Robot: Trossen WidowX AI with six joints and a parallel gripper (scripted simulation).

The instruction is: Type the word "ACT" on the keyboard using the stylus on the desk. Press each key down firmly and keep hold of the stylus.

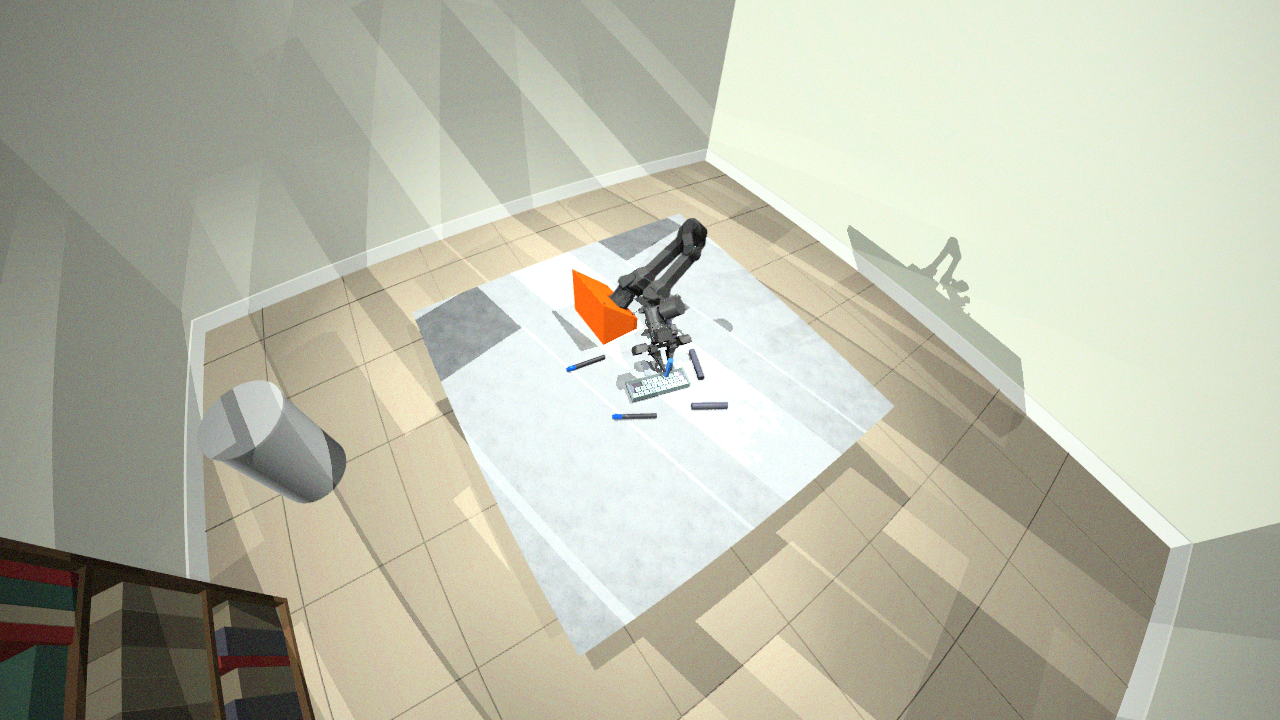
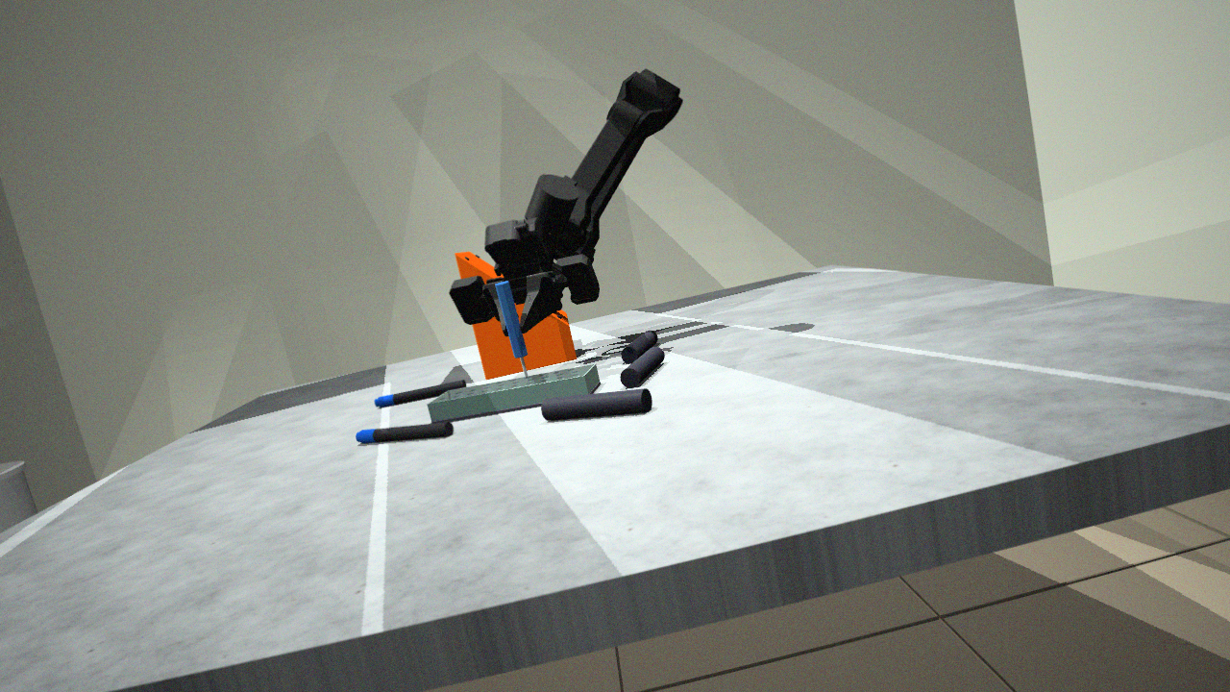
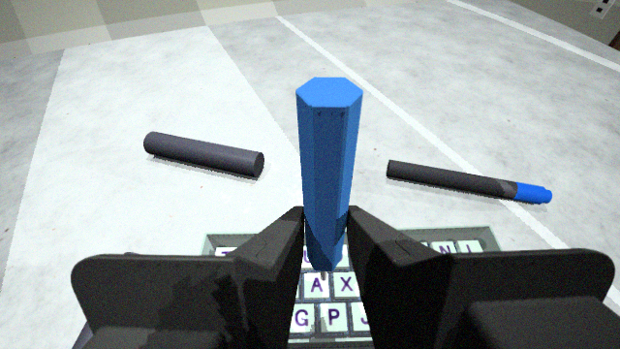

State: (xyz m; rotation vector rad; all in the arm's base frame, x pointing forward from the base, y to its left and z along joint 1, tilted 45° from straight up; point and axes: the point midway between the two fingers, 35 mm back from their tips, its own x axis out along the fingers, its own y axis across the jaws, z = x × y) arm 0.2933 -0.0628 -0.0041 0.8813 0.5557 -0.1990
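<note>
The stylus tip lies 5 cm below my gripper tip and 1 cm behind it. Round my gripper tip: blue stylus 2 cm below.
</note>
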